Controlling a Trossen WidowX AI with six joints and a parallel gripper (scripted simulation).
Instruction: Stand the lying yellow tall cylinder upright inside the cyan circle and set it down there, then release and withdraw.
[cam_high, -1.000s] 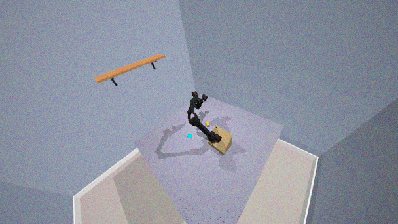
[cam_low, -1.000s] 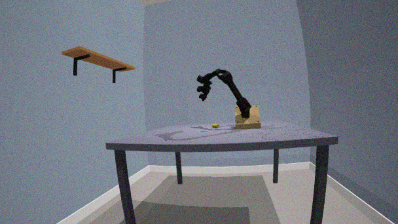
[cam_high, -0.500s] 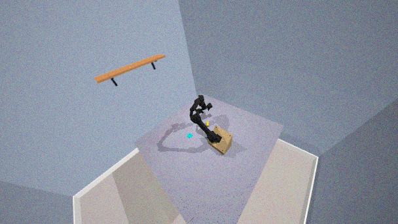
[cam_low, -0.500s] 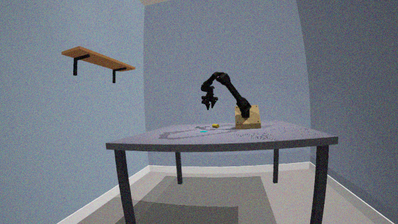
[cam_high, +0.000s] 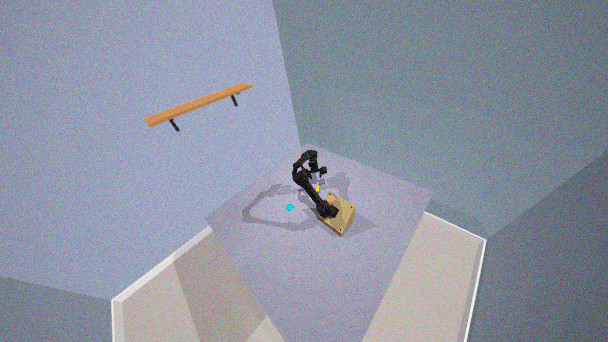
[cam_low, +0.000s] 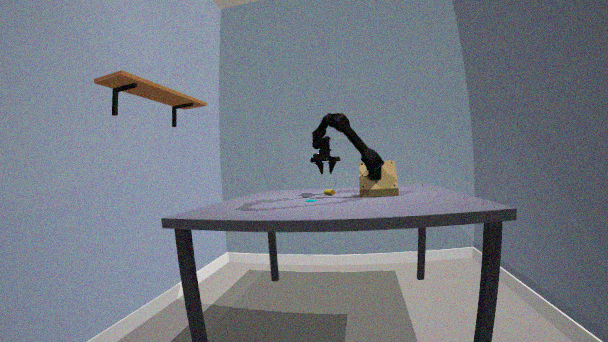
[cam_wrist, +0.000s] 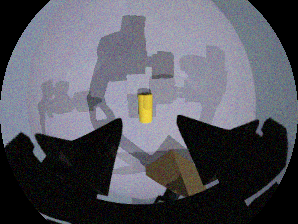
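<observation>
Right now the yellow cylinder is 110 mm below my gripper tip, 20 mm to the left of it and 20 mm behind it. Round my gripper tip: cyan circle (280 mm to the left, 120 mm below, 30 mm ahead).
</observation>
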